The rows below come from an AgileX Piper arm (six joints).
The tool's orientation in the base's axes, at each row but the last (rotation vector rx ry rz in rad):
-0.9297, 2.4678, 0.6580
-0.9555, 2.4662, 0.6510
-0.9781, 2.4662, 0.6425
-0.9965, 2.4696, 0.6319
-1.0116, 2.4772, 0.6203
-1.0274, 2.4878, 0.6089
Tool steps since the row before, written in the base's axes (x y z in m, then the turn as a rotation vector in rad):
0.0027, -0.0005, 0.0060, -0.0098, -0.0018, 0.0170
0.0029, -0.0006, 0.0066, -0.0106, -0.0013, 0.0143
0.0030, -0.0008, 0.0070, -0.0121, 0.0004, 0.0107
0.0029, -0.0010, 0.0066, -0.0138, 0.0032, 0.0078
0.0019, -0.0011, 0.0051, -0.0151, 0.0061, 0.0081
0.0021, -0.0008, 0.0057, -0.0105, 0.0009, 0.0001
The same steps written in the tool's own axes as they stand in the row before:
-0.0048, -0.0005, -0.0045, -0.0014, 0.0104, -0.0167
-0.0051, -0.0006, -0.0050, 0.0003, 0.0105, -0.0144
-0.0053, -0.0008, -0.0055, 0.0023, 0.0117, -0.0109
-0.0048, -0.0010, -0.0054, 0.0034, 0.0140, -0.0073
-0.0032, -0.0008, -0.0044, 0.0025, 0.0169, -0.0063
-0.0038, -0.0006, -0.0048, 0.0064, 0.0083, -0.0015

